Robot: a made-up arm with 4 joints.
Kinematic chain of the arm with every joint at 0, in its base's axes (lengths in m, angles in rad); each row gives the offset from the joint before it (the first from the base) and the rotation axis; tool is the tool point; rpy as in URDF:
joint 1: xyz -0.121 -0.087 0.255 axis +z
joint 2: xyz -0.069 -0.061 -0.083 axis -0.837 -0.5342 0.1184
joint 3: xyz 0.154 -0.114 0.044 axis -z
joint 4: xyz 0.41 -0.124 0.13 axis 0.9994 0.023 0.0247
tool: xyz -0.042 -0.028 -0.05 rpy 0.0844 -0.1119 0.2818
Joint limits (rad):
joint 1: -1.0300..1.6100
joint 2: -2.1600..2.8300
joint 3: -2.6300..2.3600
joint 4: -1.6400..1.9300
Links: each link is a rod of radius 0.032 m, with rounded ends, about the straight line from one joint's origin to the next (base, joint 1, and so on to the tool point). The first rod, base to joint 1, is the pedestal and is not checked.
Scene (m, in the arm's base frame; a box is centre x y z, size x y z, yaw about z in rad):
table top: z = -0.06
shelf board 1: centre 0.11 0.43 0 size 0.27 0.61 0.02 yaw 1.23
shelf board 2: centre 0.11 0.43 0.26 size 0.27 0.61 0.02 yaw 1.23
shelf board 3: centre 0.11 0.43 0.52 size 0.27 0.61 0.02 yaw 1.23
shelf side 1: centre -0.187 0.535 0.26 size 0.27 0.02 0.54 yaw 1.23
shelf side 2: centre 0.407 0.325 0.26 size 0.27 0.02 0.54 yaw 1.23
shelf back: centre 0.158 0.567 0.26 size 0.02 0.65 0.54 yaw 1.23
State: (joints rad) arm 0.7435 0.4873 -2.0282 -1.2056
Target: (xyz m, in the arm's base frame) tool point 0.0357 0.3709 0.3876
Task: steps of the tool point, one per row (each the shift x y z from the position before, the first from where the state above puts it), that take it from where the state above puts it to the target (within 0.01 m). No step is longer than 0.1 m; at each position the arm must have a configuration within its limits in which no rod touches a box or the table.
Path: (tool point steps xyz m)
1: 0.0539 0.0566 0.0477
2: 0.0622 0.0496 0.0439
3: 0.0697 0.0433 0.0325
4: 0.0740 0.0377 0.0160
5: 0.0742 0.0321 -0.0033

